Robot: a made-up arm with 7 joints. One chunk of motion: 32 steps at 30 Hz.
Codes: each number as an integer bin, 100 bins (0 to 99) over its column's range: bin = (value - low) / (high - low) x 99, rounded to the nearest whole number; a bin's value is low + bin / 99 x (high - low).
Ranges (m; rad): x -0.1..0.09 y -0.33..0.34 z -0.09..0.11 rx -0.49..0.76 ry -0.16..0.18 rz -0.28..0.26
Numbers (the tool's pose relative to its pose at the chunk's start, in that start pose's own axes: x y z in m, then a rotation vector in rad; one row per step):
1: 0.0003 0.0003 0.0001 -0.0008 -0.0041 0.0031
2: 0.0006 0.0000 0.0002 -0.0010 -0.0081 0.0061
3: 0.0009 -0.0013 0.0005 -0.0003 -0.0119 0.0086
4: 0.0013 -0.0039 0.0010 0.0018 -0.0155 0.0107
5: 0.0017 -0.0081 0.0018 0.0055 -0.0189 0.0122
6: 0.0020 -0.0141 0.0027 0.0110 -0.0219 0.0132
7: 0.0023 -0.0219 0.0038 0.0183 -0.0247 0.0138
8: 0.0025 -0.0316 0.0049 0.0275 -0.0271 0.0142
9: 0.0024 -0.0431 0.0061 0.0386 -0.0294 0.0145
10: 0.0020 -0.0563 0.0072 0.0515 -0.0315 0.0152
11: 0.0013 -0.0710 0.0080 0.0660 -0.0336 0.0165
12: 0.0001 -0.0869 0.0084 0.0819 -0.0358 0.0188
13: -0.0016 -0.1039 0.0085 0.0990 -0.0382 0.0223
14: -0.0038 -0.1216 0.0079 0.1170 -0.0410 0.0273
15: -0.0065 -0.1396 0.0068 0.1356 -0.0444 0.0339
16: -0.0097 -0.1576 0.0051 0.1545 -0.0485 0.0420
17: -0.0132 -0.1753 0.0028 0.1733 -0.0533 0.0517
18: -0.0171 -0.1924 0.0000 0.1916 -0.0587 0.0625
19: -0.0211 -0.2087 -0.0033 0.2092 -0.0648 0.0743
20: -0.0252 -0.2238 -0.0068 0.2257 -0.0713 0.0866
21: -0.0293 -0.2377 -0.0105 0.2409 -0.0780 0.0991
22: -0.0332 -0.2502 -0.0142 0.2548 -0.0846 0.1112
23: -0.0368 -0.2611 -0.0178 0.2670 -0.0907 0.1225
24: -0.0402 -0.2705 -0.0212 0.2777 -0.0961 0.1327
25: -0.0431 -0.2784 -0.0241 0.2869 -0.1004 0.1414
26: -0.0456 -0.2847 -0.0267 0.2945 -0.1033 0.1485
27: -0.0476 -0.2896 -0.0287 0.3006 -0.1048 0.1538
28: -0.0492 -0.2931 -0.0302 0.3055 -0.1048 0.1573
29: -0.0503 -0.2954 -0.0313 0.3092 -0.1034 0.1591
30: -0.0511 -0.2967 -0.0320 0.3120 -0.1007 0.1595
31: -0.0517 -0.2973 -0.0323 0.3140 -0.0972 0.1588
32: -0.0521 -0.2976 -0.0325 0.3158 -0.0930 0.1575
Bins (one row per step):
1: 52 49 45 39 45 52
2: 52 49 45 39 44 52
3: 53 49 45 39 43 53
4: 53 48 45 39 42 53
5: 53 48 45 39 41 54
6: 53 47 46 40 40 54
7: 53 46 46 40 39 54
8: 53 44 47 41 39 54
9: 53 42 48 42 38 54
10: 53 40 48 43 37 54
11: 53 38 49 44 37 54
12: 52 36 49 45 36 55
13: 51 33 49 47 35 55
14: 50 31 48 48 35 56
15: 49 28 48 50 34 58
16: 47 25 47 51 32 59
17: 45 23 46 53 31 61
18: 43 20 45 54 29 63
19: 41 18 43 55 28 65
20: 39 16 41 57 26 67
21: 37 14 39 58 24 70
22: 35 12 38 59 22 72
23: 33 10 36 60 20 74
24: 31 9 34 61 19 76
25: 30 8 33 62 17 77
26: 28 7 31 62 17 79
27: 27 6 30 63 16 80
28: 26 5 30 63 16 80
29: 26 5 29 63 16 81
30: 25 5 29 64 17 81
31: 25 5 29 64 18 80
32: 25 5 28 64 20 80

